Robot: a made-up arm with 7 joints. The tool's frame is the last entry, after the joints.
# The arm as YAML. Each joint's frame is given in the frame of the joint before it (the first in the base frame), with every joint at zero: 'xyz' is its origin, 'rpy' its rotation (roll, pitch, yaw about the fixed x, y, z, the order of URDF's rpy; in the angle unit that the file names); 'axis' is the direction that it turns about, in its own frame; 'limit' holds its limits. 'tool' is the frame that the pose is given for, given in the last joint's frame.
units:
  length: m
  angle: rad
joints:
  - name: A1
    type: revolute
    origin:
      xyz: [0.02, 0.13, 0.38]
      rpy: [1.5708, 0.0, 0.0]
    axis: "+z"
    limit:
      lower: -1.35
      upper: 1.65
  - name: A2
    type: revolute
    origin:
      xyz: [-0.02, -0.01, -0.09]
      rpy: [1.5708, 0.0, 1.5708]
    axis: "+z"
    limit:
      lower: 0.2
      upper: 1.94
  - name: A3
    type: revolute
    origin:
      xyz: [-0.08, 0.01, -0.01]
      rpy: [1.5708, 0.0, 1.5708]
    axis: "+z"
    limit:
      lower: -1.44
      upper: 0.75
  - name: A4
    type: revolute
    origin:
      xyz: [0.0, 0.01, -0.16]
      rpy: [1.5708, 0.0, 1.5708]
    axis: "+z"
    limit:
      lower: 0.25
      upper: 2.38
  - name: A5
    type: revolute
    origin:
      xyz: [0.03, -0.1, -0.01]
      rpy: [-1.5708, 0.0, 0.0]
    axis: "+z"
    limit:
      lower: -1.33
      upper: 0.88
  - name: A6
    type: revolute
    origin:
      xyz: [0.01, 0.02, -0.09]
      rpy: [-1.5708, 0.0, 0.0]
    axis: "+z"
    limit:
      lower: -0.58
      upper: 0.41
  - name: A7
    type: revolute
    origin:
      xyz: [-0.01, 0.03, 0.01]
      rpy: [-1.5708, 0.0, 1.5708]
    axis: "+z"
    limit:
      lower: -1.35
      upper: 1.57
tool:
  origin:
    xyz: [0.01, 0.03, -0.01]
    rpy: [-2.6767, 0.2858, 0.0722]
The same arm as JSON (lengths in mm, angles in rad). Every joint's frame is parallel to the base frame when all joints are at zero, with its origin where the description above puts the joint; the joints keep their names.
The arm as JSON. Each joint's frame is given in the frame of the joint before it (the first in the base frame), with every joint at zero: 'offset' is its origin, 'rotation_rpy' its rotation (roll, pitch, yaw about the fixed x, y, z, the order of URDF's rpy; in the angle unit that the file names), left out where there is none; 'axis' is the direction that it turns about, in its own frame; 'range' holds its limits. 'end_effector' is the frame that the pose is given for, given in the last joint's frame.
{"length_unit": "mm", "angle_unit": "rad", "chain": [{"id": "A1", "offset": [20.0, 130.0, 380.0], "axis": [0.0, -1.0, 0.0], "range": [-1.35, 1.65]}, {"id": "A2", "offset": [-20.0, 90.0, -10.0], "axis": [1.0, 0.0, 0.0], "range": [0.2, 1.94]}, {"id": "A3", "offset": [-10.0, -10.0, -80.0], "axis": [0.0, 0.0, 1.0], "range": [-1.44, 0.75]}, {"id": "A4", "offset": [10.0, 0.0, -160.0], "axis": [0.0, -1.0, 0.0], "range": [0.25, 2.38]}, {"id": "A5", "offset": [30.0, 10.0, -100.0], "axis": [0.0, 0.0, 1.0], "range": [-1.33, 0.88]}, {"id": "A6", "offset": [10.0, 20.0, -90.0], "axis": [0.0, 1.0, 0.0], "range": [-0.58, 0.41]}, {"id": "A7", "offset": [-10.0, 10.0, -30.0], "axis": [-1.0, 0.0, 0.0], "range": [-1.35, 1.57]}], "end_effector": {"offset": [10.0, -30.0, -10.0], "rotation_rpy": [0.2138, 1.2763, -0.2407]}}
